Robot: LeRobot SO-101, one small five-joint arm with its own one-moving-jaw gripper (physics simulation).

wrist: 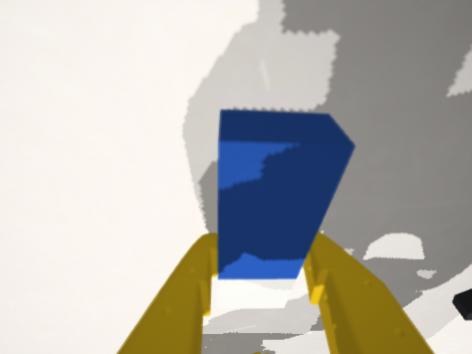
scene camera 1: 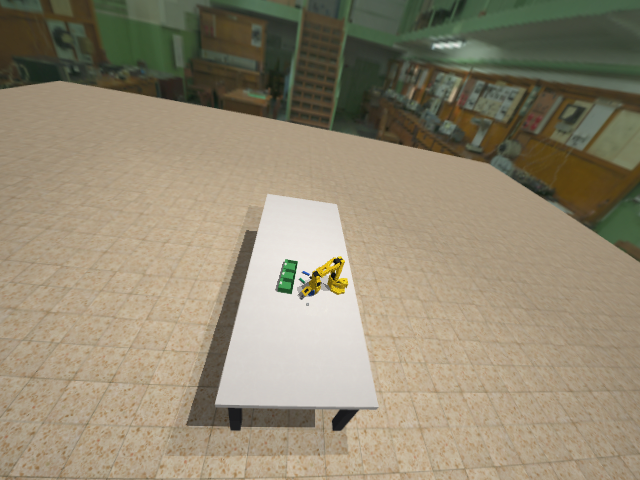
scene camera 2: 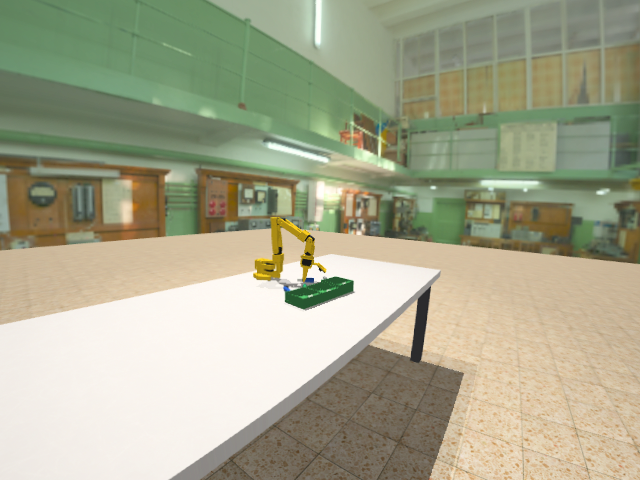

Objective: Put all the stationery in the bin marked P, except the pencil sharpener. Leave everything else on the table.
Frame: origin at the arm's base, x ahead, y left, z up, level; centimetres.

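Where they show: hand, tool point: (wrist: pixel 218 248) (scene camera 1: pixel 315 293) (scene camera 2: pixel 304 278); arm's base, link origin: (scene camera 1: pixel 334 287) (scene camera 2: pixel 270 277).
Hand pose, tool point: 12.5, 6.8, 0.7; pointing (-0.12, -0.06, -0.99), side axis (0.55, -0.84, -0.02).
Things, the pixels of their centre, and the offset from my tool point, as dx, dy, dz. "spot": a spot on its surface instead. Level surfaces: height alone.
- blue eraser, body centre: (wrist: pixel 260 233) (scene camera 2: pixel 305 279) (scene camera 1: pixel 313 292) +1.1, -0.7, -0.1
- blue pen-like piece, body centre: (scene camera 2: pixel 287 290) (scene camera 1: pixel 305 273) +5.5, -15.9, +0.0
- black nut, surface spot: (wrist: pixel 464 304) spot: +1.7, -12.1, -0.2
- small grey thing, body centre: (scene camera 1: pixel 307 304) +4.4, +8.0, -0.3
- white table, surface height: dz -0.7
My gripper (wrist: pixel 262 255) is shut on a blue eraser (wrist: pixel 270 210) (scene camera 1: pixel 311 293) (scene camera 2: pixel 309 280) with a white end; its two jaws press on the sides. It is low over the table, and its height cannot be told exactly. A blue pen-like piece (scene camera 1: pixel 305 272) (scene camera 2: pixel 286 288) and a green one (scene camera 1: pixel 301 280) lie between the arm and the green bins. The row of green bins (scene camera 1: pixel 284 291) (scene camera 2: pixel 328 295) has three compartments; the letters on them cannot be read. The pencil sharpener cannot be made out for certain.
A black nut (wrist: pixel 464 304) shows at the right edge of the wrist view. A small grey thing (scene camera 1: pixel 307 304) lies on the white table (scene camera 1: pixel 294 356) (scene camera 2: pixel 155 361), and another grey thing (scene camera 1: pixel 301 296) is beside the gripper. The yellow arm base (scene camera 1: pixel 338 285) (scene camera 2: pixel 266 268) stands near one long edge.
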